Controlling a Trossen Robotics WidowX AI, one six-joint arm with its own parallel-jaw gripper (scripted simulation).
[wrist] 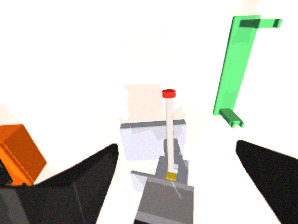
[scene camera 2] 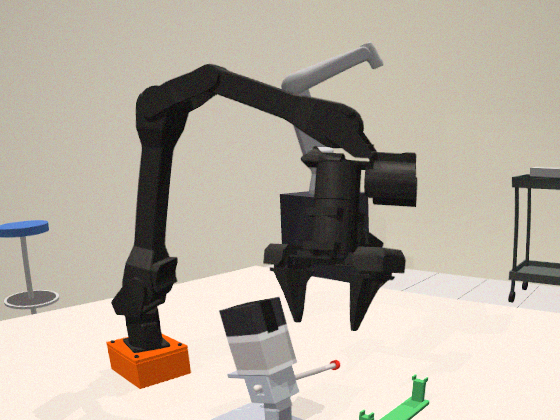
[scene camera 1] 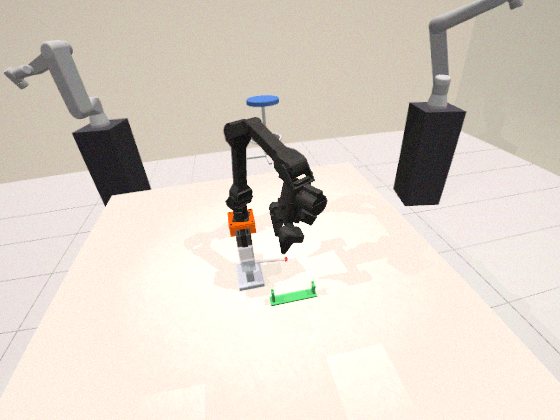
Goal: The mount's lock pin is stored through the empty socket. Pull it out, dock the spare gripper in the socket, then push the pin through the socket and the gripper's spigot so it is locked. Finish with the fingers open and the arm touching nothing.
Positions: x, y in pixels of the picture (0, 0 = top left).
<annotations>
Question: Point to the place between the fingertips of my gripper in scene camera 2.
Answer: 324, 326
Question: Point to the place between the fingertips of my gripper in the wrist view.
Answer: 175, 147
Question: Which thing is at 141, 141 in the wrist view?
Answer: A grey mount.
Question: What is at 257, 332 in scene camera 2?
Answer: A spare gripper.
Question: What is my gripper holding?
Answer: Nothing.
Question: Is my gripper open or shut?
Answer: Open.
</annotations>
